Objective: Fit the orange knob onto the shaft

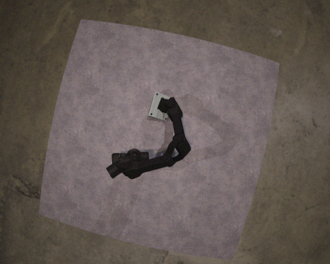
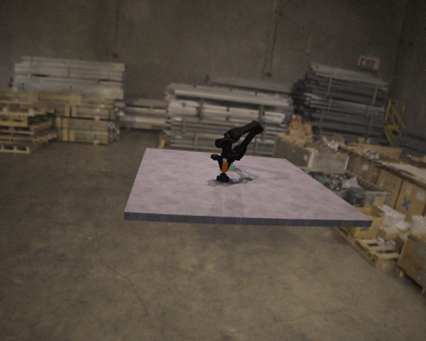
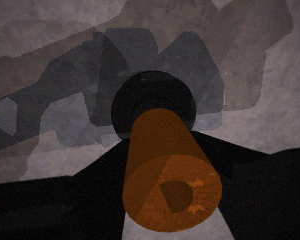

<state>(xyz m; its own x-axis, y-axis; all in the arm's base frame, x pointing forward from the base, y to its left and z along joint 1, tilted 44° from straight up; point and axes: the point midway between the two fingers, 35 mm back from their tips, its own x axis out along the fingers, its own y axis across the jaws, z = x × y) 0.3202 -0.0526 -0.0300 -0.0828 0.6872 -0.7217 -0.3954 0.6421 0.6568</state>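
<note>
Right now my gripper tip is 2 cm below the orange knob. From my gripper tip the other things lie so: dark pedestal 4 cm below.
</note>
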